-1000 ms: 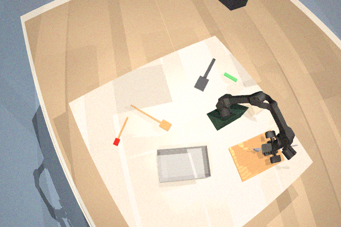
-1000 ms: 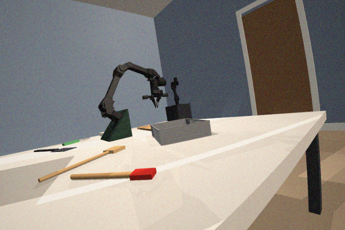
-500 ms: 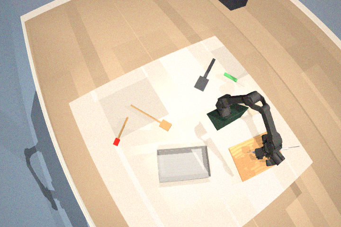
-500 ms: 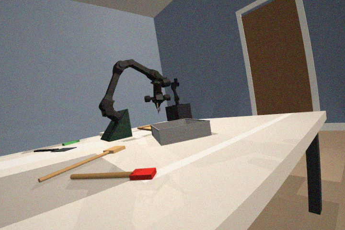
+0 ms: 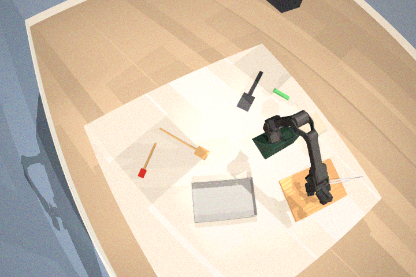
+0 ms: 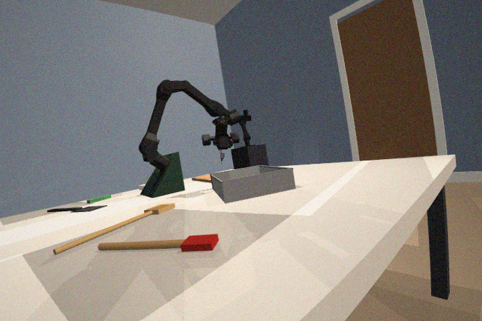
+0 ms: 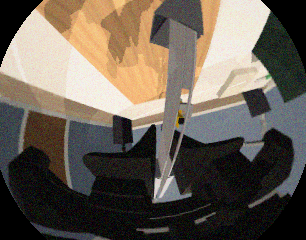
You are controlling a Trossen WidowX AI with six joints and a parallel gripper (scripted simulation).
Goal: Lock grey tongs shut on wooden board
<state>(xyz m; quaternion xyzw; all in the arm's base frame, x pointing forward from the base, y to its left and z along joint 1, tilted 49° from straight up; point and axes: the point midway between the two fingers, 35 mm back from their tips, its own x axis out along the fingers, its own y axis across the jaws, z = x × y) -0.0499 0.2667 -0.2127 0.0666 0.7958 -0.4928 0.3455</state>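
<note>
The wooden board is 10 mm ahead of my gripper tip, 10 mm to the right of it and 140 mm below it. From my gripper tip the other things lie so: green-handled tool (230 mm behind, 540 mm to the right, 140 mm below); grey roasting tin (460 mm ahead, 250 mm to the right, 120 mm below); pale tile (230 mm behind, 310 mm to the right, 140 mm below).
</note>
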